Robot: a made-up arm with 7 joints.
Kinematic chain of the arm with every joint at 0, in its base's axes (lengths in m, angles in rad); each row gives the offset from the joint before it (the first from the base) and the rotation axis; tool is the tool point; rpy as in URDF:
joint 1: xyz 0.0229 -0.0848 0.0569 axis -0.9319 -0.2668 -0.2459
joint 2: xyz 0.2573 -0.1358 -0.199 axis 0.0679 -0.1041 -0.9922
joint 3: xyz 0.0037 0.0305 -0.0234 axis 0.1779 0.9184 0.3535
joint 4: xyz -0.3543 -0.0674 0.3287 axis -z
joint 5: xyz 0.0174 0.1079 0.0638 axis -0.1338 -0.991 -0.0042
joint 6: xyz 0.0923 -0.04 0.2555 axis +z
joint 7: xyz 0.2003 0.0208 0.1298 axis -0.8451 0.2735 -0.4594
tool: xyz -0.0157 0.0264 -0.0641 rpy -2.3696 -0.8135 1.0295
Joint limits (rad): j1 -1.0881..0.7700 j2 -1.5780..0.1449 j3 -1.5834..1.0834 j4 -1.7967..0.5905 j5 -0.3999..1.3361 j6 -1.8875..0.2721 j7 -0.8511..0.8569
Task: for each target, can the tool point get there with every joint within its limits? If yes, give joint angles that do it. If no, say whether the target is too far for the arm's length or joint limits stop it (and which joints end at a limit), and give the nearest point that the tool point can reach.
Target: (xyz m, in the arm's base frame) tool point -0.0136 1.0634 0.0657
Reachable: no: joint limits stop it (at a limit: joint 2, joint 3, joint 5, joint 7) | nearest point -0.1952 0.7716 0.0140 | short by 0.348 m
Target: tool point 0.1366 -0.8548 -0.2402
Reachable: yes | joints -0.6346 -1.3147 -0.8475 -1.3925 0.8774 -1.3844 0.1784
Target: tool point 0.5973 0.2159 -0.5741
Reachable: no: joint limits stop it (at a limit: joint 1, joint 2, joint 3, joint 4, joint 5) | nearest point 0.7821 -0.0155 -0.3787 | short by 0.355 m
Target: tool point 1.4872 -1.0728 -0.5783
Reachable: no: too far | nearest point 0.8695 -0.6010 -0.2704 | short by 0.836 m
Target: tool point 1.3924 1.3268 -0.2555
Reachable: no: too far | nearest point 0.7286 0.4471 0.1524 | short by 1.175 m
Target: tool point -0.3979 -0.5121 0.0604
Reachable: yes | joints -0.4734 -0.5550 -0.9038 -0.5496 0.4770 -1.1672 0.4820
